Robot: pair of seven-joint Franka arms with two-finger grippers.
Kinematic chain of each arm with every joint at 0, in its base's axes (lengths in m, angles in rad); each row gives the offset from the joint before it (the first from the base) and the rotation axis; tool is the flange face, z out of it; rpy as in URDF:
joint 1: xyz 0 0 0.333 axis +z
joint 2: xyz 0 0 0 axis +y
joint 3: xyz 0 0 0.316 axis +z
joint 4: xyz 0.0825 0 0 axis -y
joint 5: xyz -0.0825 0 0.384 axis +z
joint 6: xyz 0 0 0 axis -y
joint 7: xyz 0.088 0 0 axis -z
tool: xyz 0 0 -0.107 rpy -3.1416 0 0
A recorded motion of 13 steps. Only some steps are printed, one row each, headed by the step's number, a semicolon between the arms.
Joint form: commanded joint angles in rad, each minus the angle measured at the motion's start. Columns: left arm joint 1, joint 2, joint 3, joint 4, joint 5, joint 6, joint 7; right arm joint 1, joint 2, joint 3, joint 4, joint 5, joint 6, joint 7.
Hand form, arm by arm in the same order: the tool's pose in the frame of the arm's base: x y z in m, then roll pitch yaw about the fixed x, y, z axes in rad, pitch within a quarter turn. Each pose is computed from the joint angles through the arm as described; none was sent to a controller.
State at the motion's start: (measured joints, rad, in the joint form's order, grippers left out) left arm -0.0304 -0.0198 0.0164 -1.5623 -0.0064 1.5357 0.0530; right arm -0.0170 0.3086 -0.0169 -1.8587 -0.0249 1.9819 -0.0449
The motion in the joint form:
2: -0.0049 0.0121 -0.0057 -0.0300 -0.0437 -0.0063 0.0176; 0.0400 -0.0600 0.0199 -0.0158 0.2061 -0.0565 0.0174
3: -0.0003 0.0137 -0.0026 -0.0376 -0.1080 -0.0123 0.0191; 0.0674 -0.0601 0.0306 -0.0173 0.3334 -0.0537 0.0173
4: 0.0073 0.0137 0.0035 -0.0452 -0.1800 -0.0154 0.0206; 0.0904 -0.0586 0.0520 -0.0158 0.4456 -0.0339 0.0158
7: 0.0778 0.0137 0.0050 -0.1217 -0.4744 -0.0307 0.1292; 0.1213 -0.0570 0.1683 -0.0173 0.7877 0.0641 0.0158
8: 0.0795 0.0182 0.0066 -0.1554 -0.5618 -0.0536 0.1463; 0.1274 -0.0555 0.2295 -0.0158 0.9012 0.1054 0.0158
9: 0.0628 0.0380 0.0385 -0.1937 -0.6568 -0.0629 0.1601; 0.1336 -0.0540 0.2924 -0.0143 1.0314 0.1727 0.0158
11: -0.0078 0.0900 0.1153 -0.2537 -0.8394 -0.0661 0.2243; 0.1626 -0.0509 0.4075 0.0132 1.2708 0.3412 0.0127
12: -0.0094 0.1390 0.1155 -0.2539 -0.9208 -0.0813 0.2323; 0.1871 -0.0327 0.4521 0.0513 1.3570 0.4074 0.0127
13: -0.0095 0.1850 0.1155 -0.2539 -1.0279 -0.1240 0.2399; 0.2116 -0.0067 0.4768 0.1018 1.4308 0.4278 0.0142
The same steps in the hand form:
2: 0.5468 -0.0190 0.6153 3.0876 0.0515 -0.0973; 0.5932 0.0279 0.3665 -2.9781 0.1983 -0.0102
3: 0.5463 -0.0219 0.6109 3.0221 0.0617 -0.0941; 0.5923 0.0588 0.3680 -2.8653 0.2035 -0.0173
4: 0.5459 -0.0223 0.6084 2.9492 0.0663 -0.0851; 0.5927 0.0911 0.3715 -2.7647 0.1949 -0.0174
7: 0.5431 -0.0147 0.5826 2.6367 0.0786 -0.1235; 0.5869 0.1875 0.3878 -2.4598 0.1813 -0.0466
8: 0.5403 -0.0227 0.5685 2.5369 0.1086 -0.1445; 0.5796 0.2265 0.3954 -2.3586 0.1871 -0.0493
9: 0.5423 -0.0239 0.5462 2.4290 0.1435 -0.1425; 0.5725 0.2630 0.4047 -2.2521 0.1933 -0.0788
11: 0.5501 -0.0369 0.5048 2.2284 0.1658 -0.1660; 0.5561 0.3303 0.4323 -2.0705 0.2048 -0.1614
12: 0.5590 -0.0449 0.4841 2.1394 0.1963 -0.1719; 0.5485 0.3627 0.4450 -1.9995 0.2216 -0.1815
13: 0.5651 -0.0550 0.4681 2.0145 0.2275 -0.1939; 0.5443 0.3891 0.4569 -1.9264 0.2564 -0.1744

